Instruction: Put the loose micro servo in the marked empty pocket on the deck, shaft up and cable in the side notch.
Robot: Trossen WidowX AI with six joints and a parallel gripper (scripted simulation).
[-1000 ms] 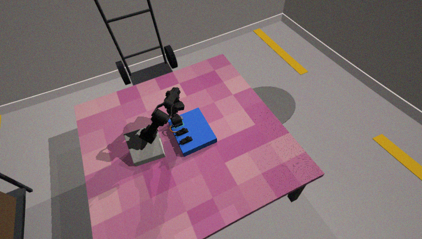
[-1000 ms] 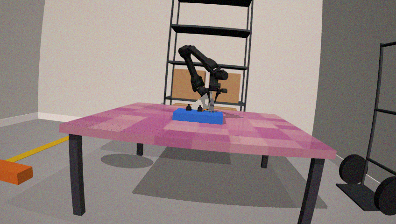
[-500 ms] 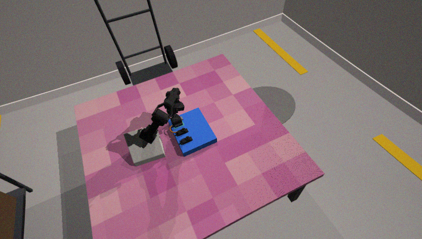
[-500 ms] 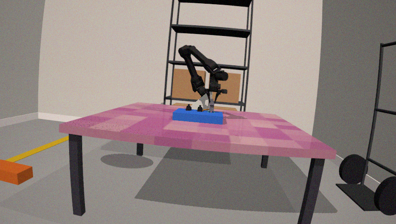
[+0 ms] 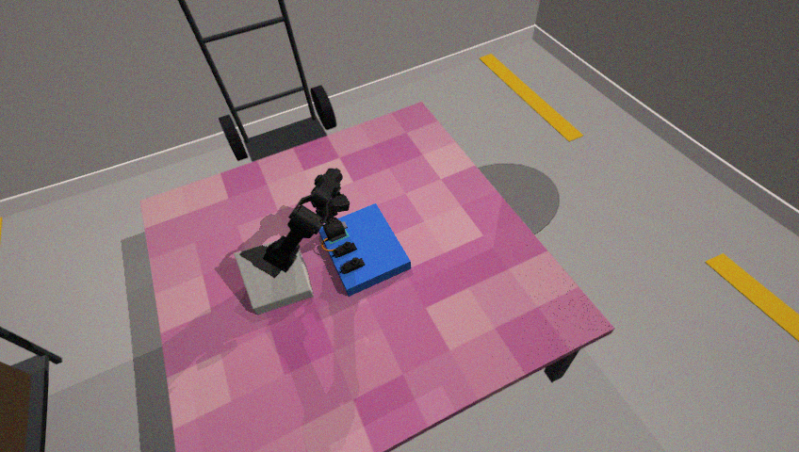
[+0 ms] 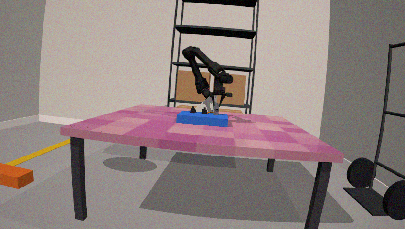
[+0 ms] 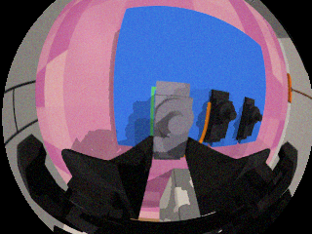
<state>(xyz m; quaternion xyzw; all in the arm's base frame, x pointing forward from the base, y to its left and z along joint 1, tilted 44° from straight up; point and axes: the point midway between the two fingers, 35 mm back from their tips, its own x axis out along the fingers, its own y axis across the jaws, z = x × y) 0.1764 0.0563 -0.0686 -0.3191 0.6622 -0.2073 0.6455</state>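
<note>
Right now my gripper tip is 50 mm short of the green marking, 10 mm to the right of it and 50 mm above it. The rest, counted from my gripper tip: blue deck (130 mm ahead, 60 mm to the right, 70 mm below).
</note>
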